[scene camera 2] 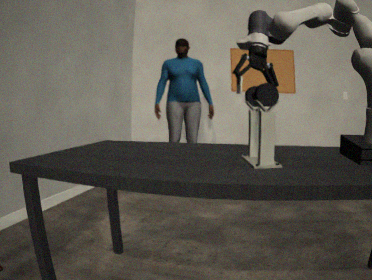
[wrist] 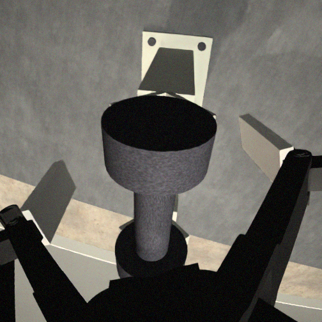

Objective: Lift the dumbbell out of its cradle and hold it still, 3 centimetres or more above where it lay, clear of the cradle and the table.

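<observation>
The dark dumbbell [scene camera 2: 267, 96] [wrist: 154, 225] lies level in the V-shaped top of the pale cradle [scene camera 2: 268, 137] [wrist: 172, 41], which stands on the table [scene camera 2: 165, 162]. In the wrist view the dumbbell's larger-looking head is near the middle, its handle runs down the picture, and the other head is partly hidden by the gripper's dark body. My gripper [scene camera 2: 257, 88] [wrist: 152, 153] is wide open and empty, pointing down close over the dumbbell. In the wrist view one finger is on each side of the dumbbell, with a gap on both sides. In the scene view the right fingertip is hidden behind the dumbbell.
The arm's dark base block [scene camera 2: 356, 149] stands on the table at the right. A person in a blue top [scene camera 2: 183, 80] stands behind the table. An orange panel [scene camera 2: 286, 70] is on the back wall behind the gripper.
</observation>
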